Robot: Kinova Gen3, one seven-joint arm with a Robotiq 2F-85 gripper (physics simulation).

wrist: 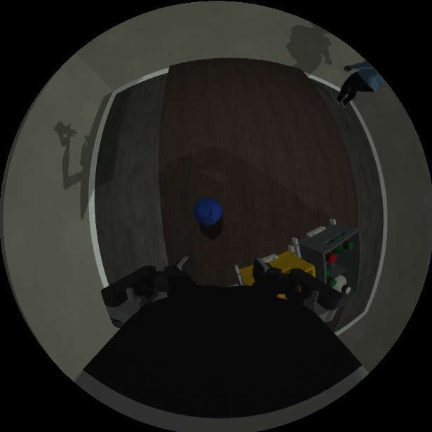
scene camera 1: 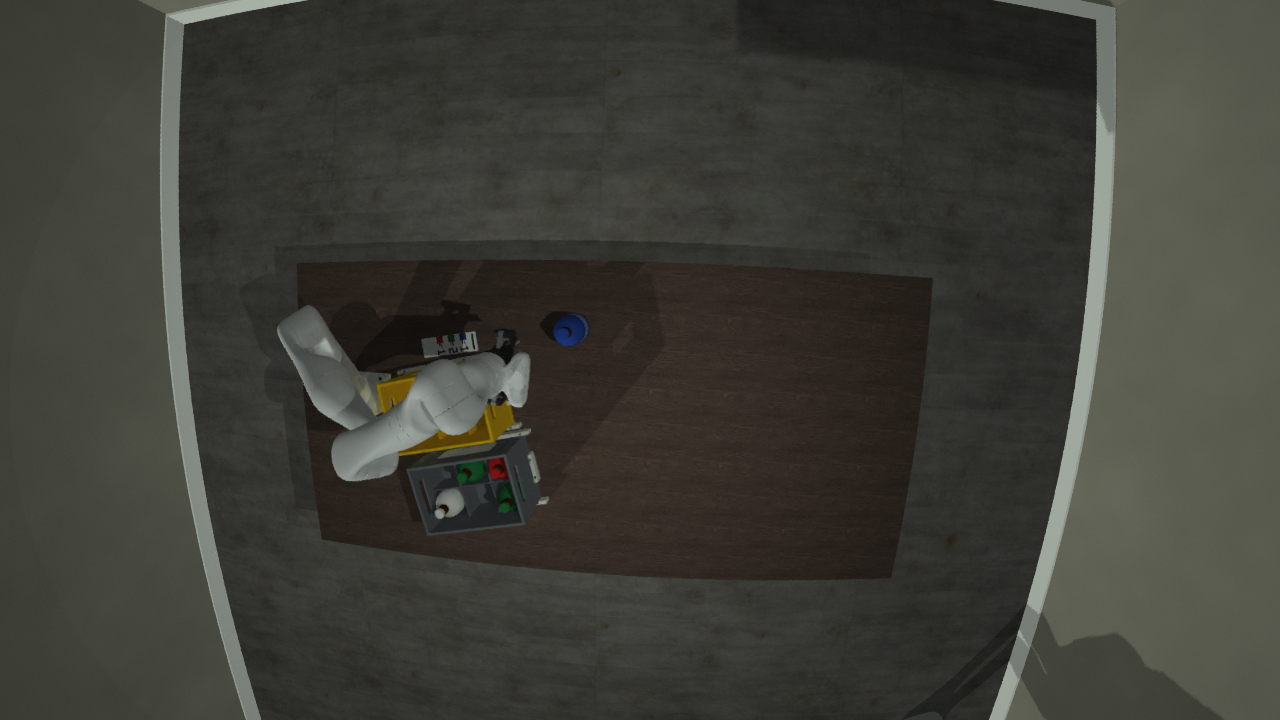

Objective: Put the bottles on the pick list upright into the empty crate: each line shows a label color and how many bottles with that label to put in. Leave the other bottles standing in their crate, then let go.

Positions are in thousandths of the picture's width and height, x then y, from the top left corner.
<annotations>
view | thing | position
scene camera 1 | my gripper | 400,499
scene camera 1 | white bottle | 351,699
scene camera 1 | blue bottle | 446,459
</annotations>
